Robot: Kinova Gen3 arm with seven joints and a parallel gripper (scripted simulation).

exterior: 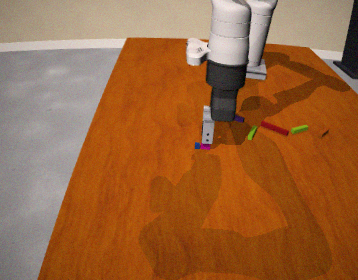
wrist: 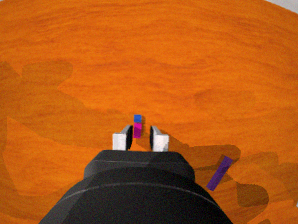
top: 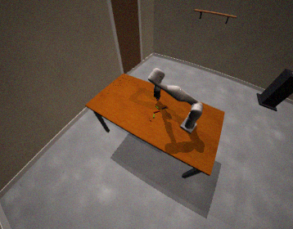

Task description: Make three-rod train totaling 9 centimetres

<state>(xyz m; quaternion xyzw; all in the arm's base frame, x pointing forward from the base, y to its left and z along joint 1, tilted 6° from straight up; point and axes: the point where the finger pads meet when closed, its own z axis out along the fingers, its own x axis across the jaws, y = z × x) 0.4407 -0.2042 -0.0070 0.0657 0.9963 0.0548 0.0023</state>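
Right now my hand is 3 cm above the magenta rod. The rest, counted from my hand: blue rod: 2 cm to the right, 3 cm below; then red rod: 6 cm behind, 18 cm to the left, 3 cm below; then purple rod: 12 cm behind, 8 cm to the left, 3 cm below.
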